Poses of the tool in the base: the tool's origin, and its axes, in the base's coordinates. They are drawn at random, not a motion.
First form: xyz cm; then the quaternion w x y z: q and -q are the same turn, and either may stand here.
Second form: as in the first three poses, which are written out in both.
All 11 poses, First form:
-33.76 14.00 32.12 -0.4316 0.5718 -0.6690 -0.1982
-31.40 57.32 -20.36 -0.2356 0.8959 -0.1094 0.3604
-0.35 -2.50 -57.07 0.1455 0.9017 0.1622 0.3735
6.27 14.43 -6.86 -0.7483 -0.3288 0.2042 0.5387
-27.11 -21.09 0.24 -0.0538 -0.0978 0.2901 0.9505
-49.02 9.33 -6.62 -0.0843 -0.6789 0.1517 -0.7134
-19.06 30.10 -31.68 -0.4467 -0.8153 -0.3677 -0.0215
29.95 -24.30 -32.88 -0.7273 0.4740 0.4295 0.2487
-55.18 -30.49 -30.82 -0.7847 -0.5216 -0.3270 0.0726
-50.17 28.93 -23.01 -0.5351 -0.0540 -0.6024 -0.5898
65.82 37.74 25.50 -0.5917 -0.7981 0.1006 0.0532
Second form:
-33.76 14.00 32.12 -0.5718 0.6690 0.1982 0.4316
-31.40 57.32 -20.36 -0.8959 0.1094 -0.3604 0.2356
-0.35 -2.50 -57.07 0.9017 0.1622 0.3735 0.1455
6.27 14.43 -6.86 0.3288 -0.2042 -0.5387 0.7483
-27.11 -21.09 0.24 0.0978 -0.2901 -0.9505 0.0538
-49.02 9.33 -6.62 0.6789 -0.1517 0.7134 0.0843
-19.06 30.10 -31.68 0.8153 0.3677 0.0215 0.4467
29.95 -24.30 -32.88 -0.4740 -0.4295 -0.2487 0.7273
-55.18 -30.49 -30.82 0.5216 0.3270 -0.0726 0.7847
-50.17 28.93 -23.01 0.0540 0.6024 0.5898 0.5351
65.82 37.74 25.50 0.7981 -0.1006 -0.0532 0.5917

